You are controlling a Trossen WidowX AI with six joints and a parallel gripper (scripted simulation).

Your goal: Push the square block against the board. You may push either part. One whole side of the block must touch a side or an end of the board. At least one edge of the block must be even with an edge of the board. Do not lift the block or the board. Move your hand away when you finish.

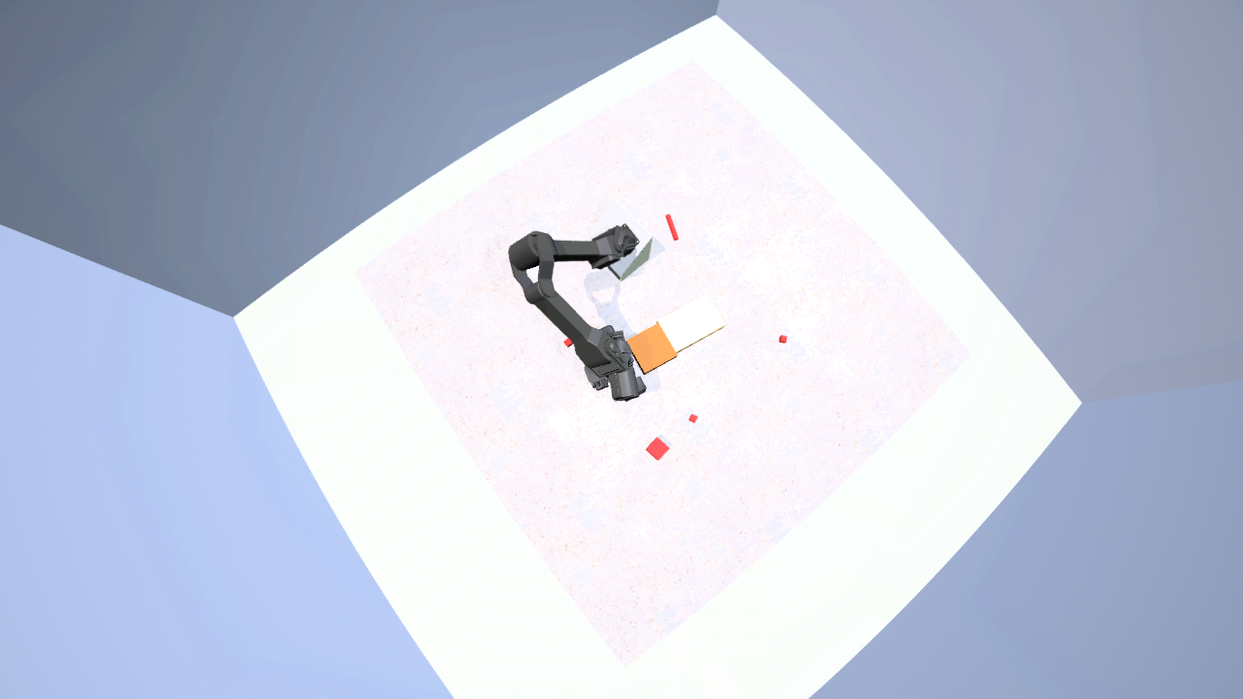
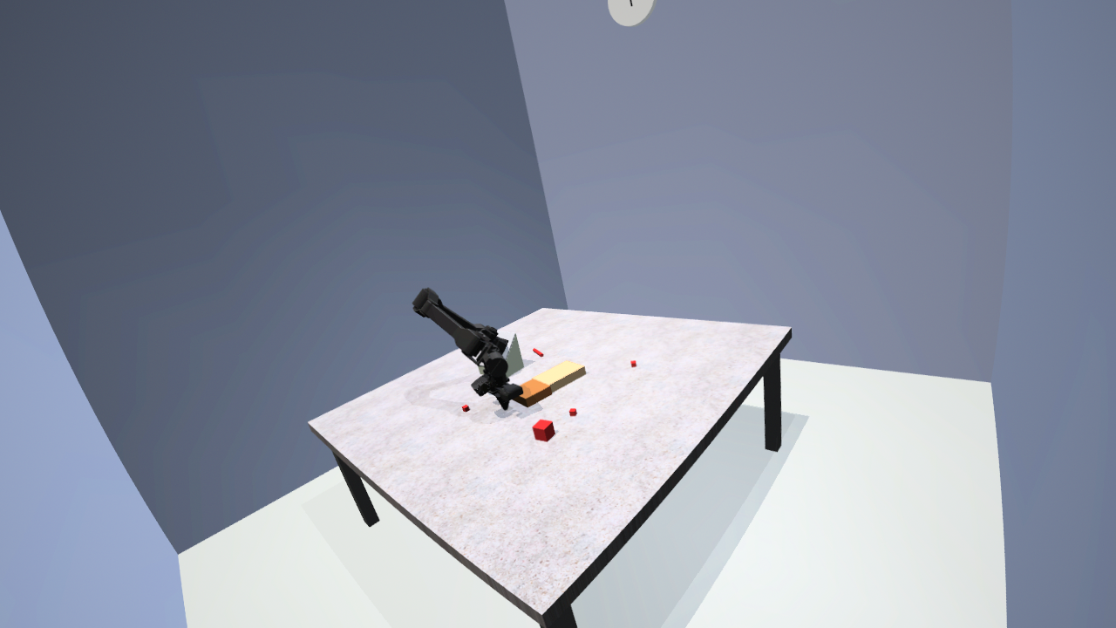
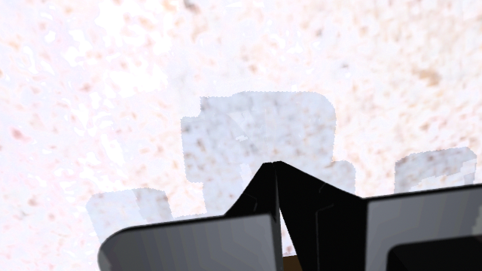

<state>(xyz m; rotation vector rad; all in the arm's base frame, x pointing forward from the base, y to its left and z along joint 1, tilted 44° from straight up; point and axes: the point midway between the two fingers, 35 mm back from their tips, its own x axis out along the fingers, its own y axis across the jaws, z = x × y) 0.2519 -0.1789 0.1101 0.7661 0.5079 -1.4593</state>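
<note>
Right now the orange square block is 10 cm to the left of my gripper tip, 1 cm ahead of it and 1 cm above it. From my gripper tip the other things lie so: red cube (23 cm ahead, 4 cm to the right, 2 cm above); then red stick (37 cm to the left, 24 cm behind); then pale cream board (23 cm to the left, 2 cm ahead, 1 cm above).
</note>
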